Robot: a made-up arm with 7 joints.
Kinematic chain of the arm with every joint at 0, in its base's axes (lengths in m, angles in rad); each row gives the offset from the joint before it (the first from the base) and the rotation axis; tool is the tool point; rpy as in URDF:
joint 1: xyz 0 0 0.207 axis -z
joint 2: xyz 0 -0.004 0.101 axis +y
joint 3: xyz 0 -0.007 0.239 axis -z
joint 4: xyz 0 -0.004 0.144 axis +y
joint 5: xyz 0 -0.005 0.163 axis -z
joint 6: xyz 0 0 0.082 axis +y
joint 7: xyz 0 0 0.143 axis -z
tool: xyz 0 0 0 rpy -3.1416 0 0
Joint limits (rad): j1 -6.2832..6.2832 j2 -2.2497..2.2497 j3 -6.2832..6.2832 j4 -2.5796..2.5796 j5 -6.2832..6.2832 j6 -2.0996..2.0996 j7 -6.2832..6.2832
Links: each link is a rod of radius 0.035 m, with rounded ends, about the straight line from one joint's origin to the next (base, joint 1, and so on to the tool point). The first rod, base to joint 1, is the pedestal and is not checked.
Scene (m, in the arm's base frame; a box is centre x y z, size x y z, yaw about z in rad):
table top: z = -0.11
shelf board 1: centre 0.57 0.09 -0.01 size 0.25 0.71 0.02 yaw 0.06
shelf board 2: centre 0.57 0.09 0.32 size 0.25 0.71 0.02 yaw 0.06
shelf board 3: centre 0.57 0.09 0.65 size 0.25 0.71 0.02 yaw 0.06
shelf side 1: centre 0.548 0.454 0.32 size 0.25 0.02 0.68 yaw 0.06
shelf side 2: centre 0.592 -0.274 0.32 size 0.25 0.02 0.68 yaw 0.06
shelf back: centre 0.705 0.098 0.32 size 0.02 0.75 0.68 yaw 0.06
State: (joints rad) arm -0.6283 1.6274 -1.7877 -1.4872 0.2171 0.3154 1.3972
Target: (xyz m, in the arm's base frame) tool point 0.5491 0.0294 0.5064
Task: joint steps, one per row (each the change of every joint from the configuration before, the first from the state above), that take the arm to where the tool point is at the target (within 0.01 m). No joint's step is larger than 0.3 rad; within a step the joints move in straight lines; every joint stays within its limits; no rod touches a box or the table.
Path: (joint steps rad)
1: -0.1018 -0.0169 -0.0489 -0.2411 0.0031 -0.0776 0.0000
2: -0.1018 -0.0169 -0.0488 -0.2411 0.0031 -0.0776 0.0000
3: -0.1017 -0.0170 -0.0489 -0.2411 0.0031 -0.0776 0.0000
4: -0.0984 -0.0962 0.2982 0.0160 -0.0196 -0.0096 0.0000
5: -0.0985 -0.0963 0.2982 0.0161 -0.0195 -0.0095 0.0000
6: -0.0984 -0.0963 0.2982 0.0160 -0.0195 -0.0095 0.0000
7: 0.1305 -0.0222 -0.1163 0.2059 0.0022 0.0801 0.0000
8: 0.1304 -0.0222 -0.1163 0.2058 0.0022 0.0801 0.0000
9: 0.1305 -0.0222 -0.1163 0.2059 0.0023 0.0801 0.0000

